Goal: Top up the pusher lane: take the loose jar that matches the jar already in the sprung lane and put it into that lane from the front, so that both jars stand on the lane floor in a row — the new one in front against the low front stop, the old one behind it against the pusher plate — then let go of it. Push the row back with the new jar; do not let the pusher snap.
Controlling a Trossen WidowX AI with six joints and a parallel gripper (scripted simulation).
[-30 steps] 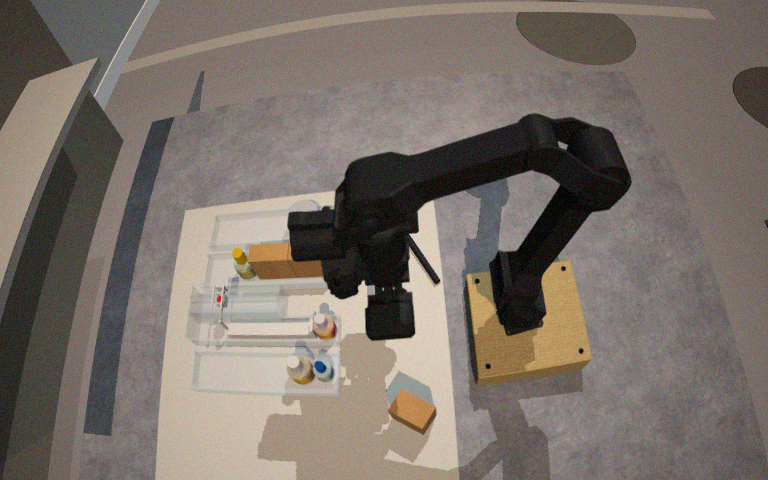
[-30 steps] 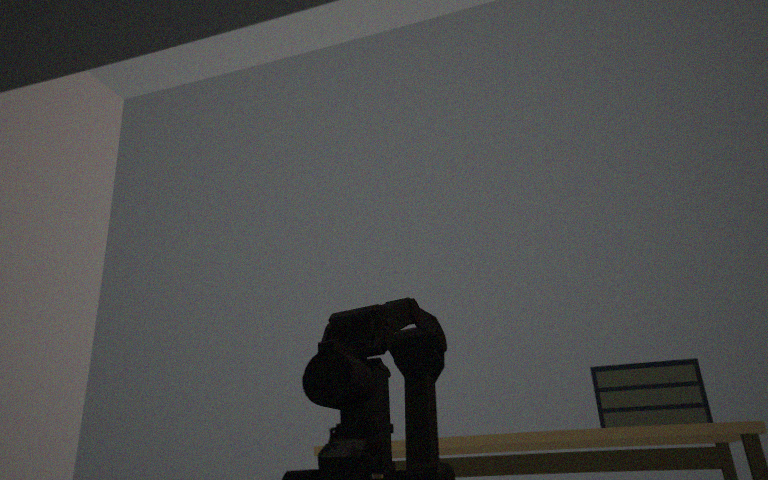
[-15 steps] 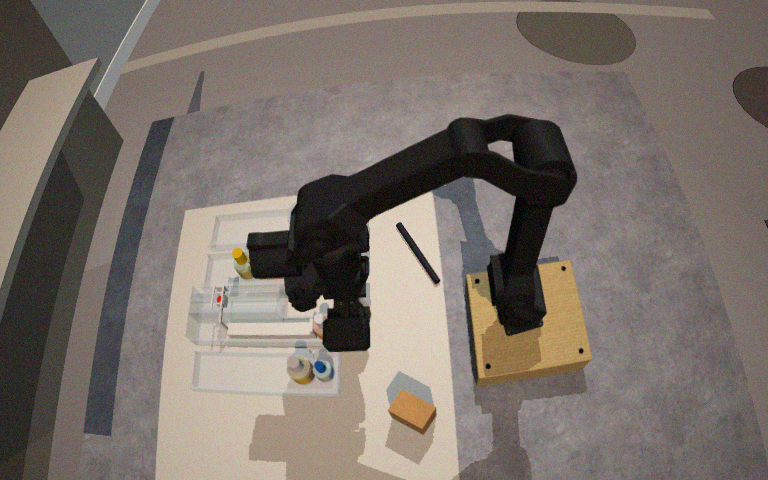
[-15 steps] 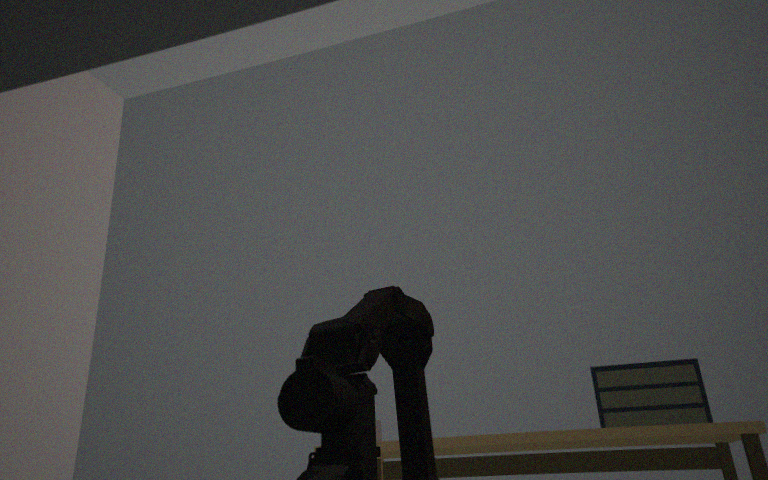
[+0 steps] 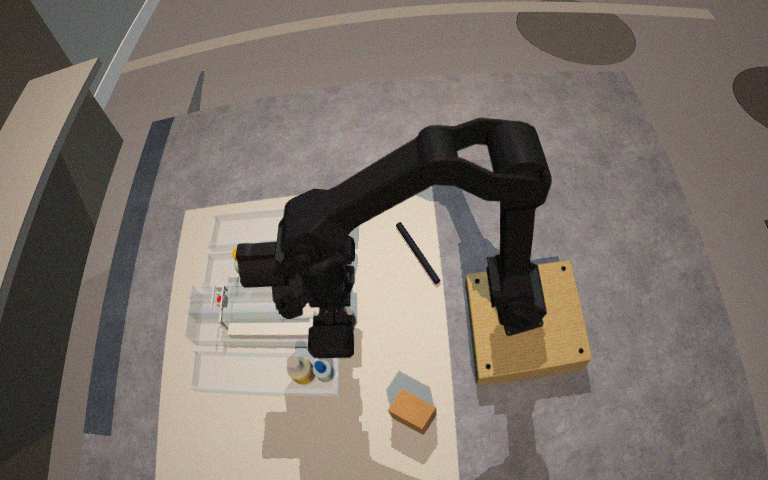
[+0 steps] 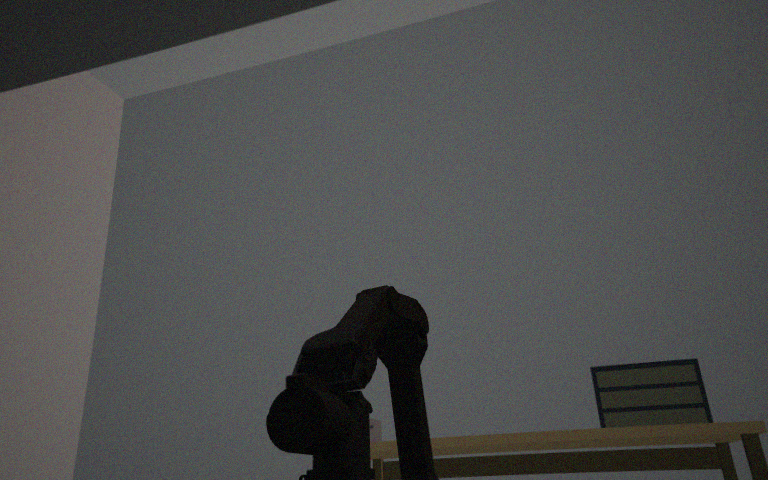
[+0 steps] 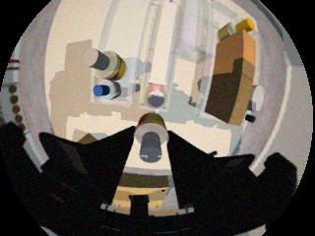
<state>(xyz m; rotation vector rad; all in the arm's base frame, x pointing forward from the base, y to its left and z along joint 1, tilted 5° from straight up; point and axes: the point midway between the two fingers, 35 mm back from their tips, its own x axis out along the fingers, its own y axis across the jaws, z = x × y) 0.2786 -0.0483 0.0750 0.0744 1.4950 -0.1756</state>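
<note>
The clear lane is 180 mm ahead of my gripper tip, 60 mm to the right of it and 60 mm below it. The rest, counted from my gripper tip: black rod 140 mm behind, 120 mm to the right, 70 mm below.
</note>
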